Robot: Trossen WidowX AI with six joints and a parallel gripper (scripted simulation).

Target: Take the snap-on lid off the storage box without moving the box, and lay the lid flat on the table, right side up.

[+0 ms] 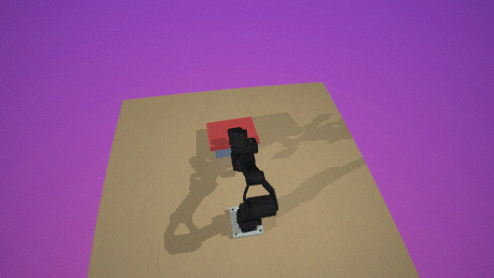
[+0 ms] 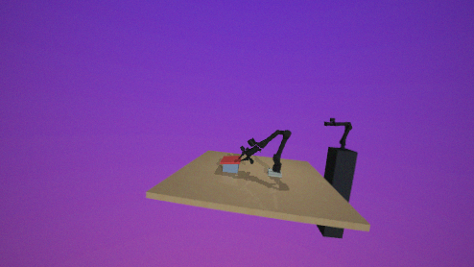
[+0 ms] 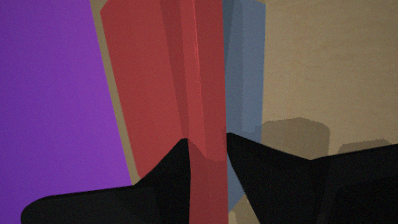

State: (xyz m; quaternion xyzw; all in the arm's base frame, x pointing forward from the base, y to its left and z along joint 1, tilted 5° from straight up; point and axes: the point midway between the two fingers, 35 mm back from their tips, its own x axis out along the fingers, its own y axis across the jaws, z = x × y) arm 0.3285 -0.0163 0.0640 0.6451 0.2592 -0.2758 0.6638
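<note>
Now: the lid 80 mm ahead of my gripper tip. Round my gripper tip: grey-blue storage box: 70 mm ahead, 50 mm below.
</note>
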